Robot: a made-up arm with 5 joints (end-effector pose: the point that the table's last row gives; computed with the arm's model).
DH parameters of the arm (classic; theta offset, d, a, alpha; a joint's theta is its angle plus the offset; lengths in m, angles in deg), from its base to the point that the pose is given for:
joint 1: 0 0.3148 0 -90
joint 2: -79.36 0 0.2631 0
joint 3: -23.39 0 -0.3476 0
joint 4: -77.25 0 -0.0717 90
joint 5: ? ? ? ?
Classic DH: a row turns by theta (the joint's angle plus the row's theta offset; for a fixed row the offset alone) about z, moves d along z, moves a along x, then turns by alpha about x.
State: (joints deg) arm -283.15 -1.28 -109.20 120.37 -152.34
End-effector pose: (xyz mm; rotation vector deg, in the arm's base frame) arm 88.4 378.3 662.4 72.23 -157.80 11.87
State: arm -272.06 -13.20 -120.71 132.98 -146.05
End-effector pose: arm 9.1 252.3 777.7 -81.50 159.98 1.27
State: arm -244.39 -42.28 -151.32 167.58 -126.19
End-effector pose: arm 81.1 -169.3 799.5 -88.89 148.53 39.82
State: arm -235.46 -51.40 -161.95 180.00 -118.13
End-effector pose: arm 176.9 -257.0 718.1 88.77 -145.79 -51.05
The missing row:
joint 5: 180 0.0915 0 0
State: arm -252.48 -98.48 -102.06 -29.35 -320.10
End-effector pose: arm 171.6 -543.4 619.4 41.99 28.12 -30.47
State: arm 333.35 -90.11 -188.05 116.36 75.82
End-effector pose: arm -556.7 279.4 348.1 -14.28 17.79 -129.50
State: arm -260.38 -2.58 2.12 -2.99 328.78
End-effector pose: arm -32.3 190.7 149.9 -74.04 -161.88 -4.43
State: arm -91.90 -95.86 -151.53 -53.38 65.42
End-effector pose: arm 21.4 646.2 287.8 -28.73 143.27 80.85
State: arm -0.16 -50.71 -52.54 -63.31 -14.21
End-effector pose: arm 94.6 -0.3 774.2 19.40 2.39 164.57
